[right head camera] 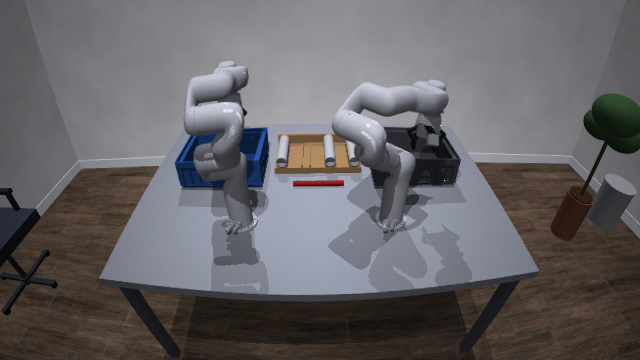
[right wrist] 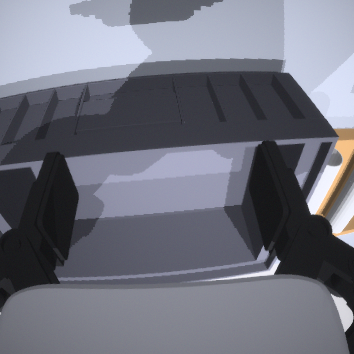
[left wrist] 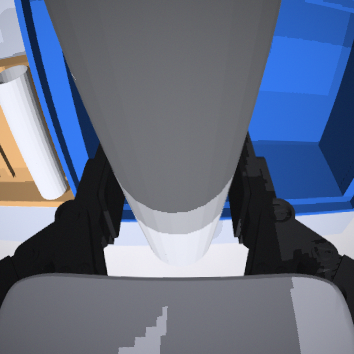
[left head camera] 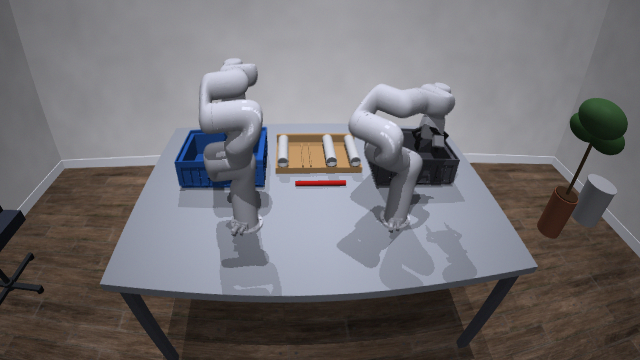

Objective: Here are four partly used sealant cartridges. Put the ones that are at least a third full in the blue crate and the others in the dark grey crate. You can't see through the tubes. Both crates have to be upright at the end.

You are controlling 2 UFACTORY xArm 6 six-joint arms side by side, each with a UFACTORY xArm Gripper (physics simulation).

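Seen in the pictures: right gripper, fingertip midpoint: (right head camera: 423,149) (right wrist: 160,168) (left head camera: 426,150); left arm's base, link origin: (right head camera: 241,222) (left head camera: 246,222); right arm's base, link origin: (right head camera: 390,219) (left head camera: 394,219).
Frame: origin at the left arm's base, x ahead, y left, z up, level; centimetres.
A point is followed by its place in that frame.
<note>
My left gripper (left wrist: 175,153) @(x 25.0, y 16.0, z 26.2 cm) is shut on a sealant cartridge (left wrist: 170,110) @(x 19.3, y 13.7, z 31.7 cm) and holds it above the blue crate (left wrist: 305,120) @(x 32.4, y 41.4, z 1.8 cm) (left head camera: 182,172) @(x 10.3, y 37.4, z 8.6 cm) (right head camera: 182,172) @(x 10.2, y 37.5, z 8.7 cm). In both head views the left arm hides this gripper and the cartridge. Three white cartridges (left head camera: 283,150) @(x 42.2, y 0.7, z 8.5 cm) (left head camera: 329,150) @(x 49.6, y -19.2, z 8.3 cm) (left head camera: 352,150) @(x 53.1, y -29.4, z 8.6 cm) lie side by side in the wooden tray (left head camera: 318,170) @(x 41.9, y -16.5, z 1.4 cm) (right head camera: 318,170) @(x 42.0, y -17.0, z 1.5 cm); one white cartridge (left wrist: 37,135) @(x 44.0, y 3.8, z 7.5 cm) shows in the left wrist view. My right gripper (right wrist: 160,168) @(x 40.1, y -62.3, z 23.5 cm) is open and empty over the dark grey crate (right wrist: 200,130) @(x 44.9, y -56.3, z 12.8 cm) (left head camera: 450,172) @(x 54.1, y -78.1, z 7.1 cm) (right head camera: 447,172) @(x 54.3, y -76.1, z 6.3 cm). Both crates stand upright. The inside of the grey crate seen in the right wrist view holds no cartridge.
A red bar (left head camera: 320,183) @(x 32.3, y -20.2, z 1.6 cm) (right head camera: 318,183) @(x 32.5, y -20.4, z 1.6 cm) lies on the table (left head camera: 320,240) @(x 0.6, y -29.4, z 0.0 cm) in front of the tray, between the two arm bases. The tray stands between the two crates. The right arm partly hides the grey crate, and the left arm partly hides the blue crate.
</note>
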